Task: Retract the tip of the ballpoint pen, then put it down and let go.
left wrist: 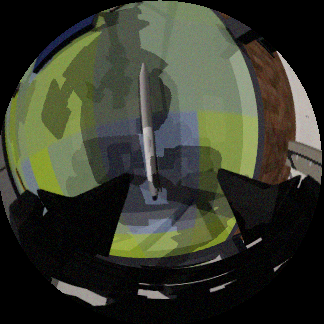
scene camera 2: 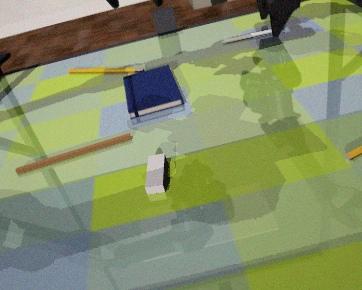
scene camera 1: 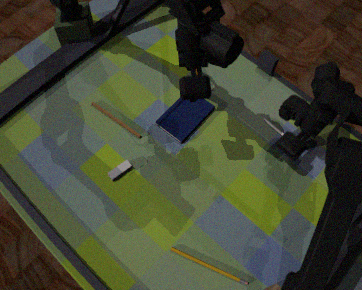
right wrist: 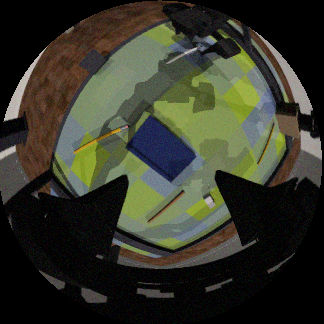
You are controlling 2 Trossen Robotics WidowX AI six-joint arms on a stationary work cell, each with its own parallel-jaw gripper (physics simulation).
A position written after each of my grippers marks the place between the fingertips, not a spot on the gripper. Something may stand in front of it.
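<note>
Right gripper (scene camera 1: 191,85) (right wrist: 172,176), open, holding nothing. Left gripper (scene camera 1: 299,139) (left wrist: 174,175) (right wrist: 189,43). Dark frame (scene camera 1: 28,86) (left wrist: 196,257). Ballpoint pen (left wrist: 145,104).
</note>
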